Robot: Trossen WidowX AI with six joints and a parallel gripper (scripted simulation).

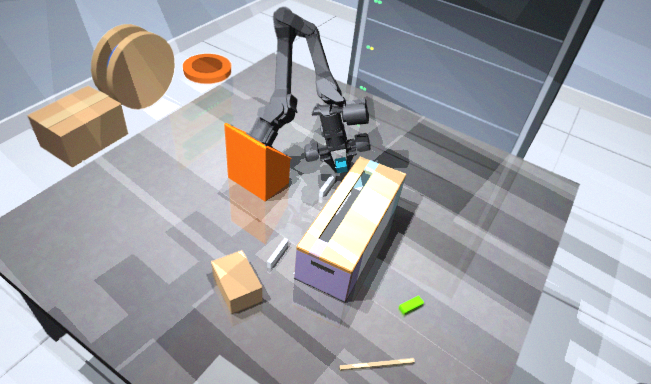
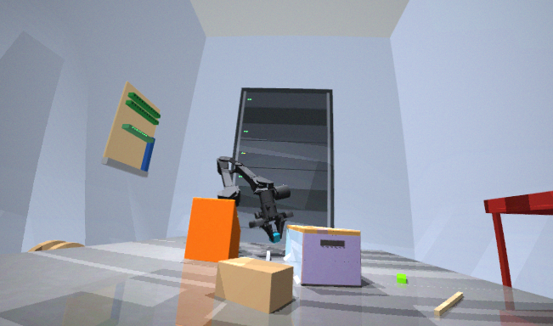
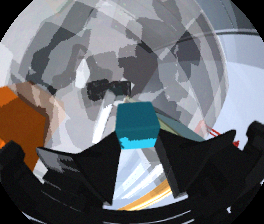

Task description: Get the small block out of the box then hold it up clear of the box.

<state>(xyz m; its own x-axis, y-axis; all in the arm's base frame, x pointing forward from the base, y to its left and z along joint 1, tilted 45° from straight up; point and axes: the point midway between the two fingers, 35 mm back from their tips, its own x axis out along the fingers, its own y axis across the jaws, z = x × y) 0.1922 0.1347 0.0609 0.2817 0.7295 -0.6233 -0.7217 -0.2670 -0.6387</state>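
My gripper tip is 10 mm past the teal block, 10 mm to the right of it and 10 mm below it. The rest, counted from my gripper tip: wooden stick (400 mm ahead, 400 mm to the right, 60 mm below); long box (110 mm ahead, 160 mm to the right, 10 mm below).
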